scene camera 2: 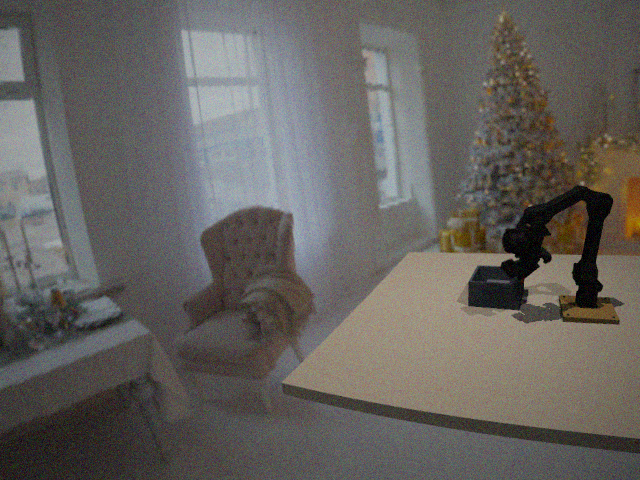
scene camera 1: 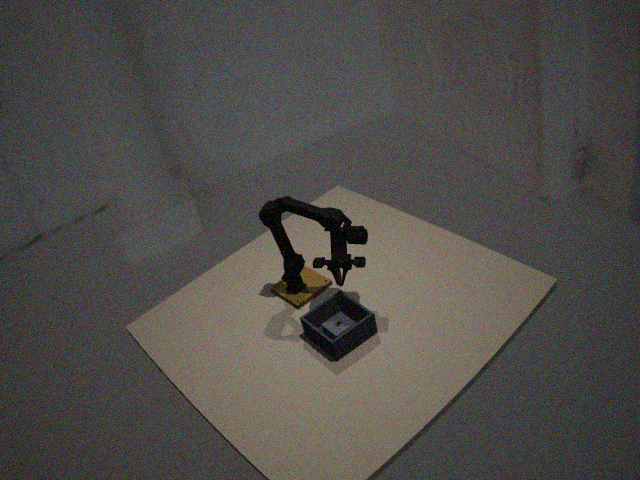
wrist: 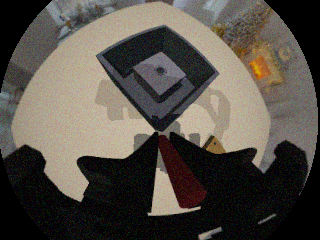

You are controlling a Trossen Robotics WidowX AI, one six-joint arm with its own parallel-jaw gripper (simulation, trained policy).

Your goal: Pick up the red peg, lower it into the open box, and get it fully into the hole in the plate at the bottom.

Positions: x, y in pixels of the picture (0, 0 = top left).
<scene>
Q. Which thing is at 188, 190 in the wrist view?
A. A red peg.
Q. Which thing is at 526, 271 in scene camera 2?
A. The gripper.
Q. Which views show the dark box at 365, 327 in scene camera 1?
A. Scene camera 2, scene camera 1 and the wrist view: all of them.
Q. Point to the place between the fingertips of the gripper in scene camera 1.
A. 340, 285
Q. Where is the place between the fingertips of the gripper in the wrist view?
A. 163, 135
</scene>
